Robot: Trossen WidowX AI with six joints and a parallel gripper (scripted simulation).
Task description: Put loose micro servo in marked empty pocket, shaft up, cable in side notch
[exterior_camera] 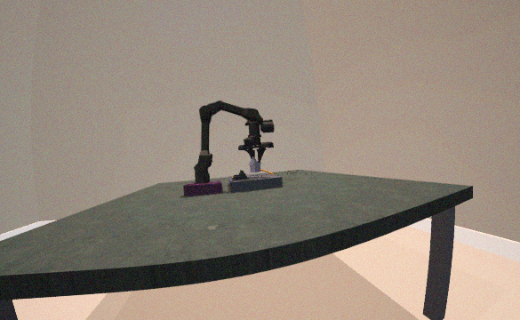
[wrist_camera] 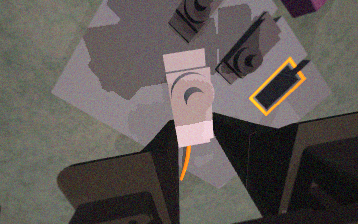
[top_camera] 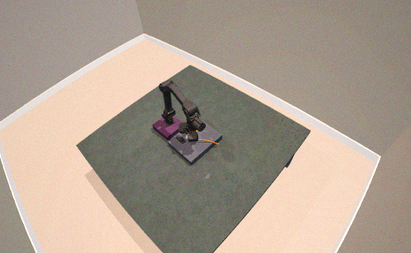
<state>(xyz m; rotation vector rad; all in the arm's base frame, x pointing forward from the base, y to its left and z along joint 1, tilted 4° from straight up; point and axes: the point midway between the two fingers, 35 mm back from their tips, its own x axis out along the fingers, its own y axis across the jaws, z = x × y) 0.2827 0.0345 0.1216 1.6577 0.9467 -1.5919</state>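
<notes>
Now: the grey deck 1 cm ahead of my gripper tip, 3 cm to the left of it and 10 cm below it.
</notes>
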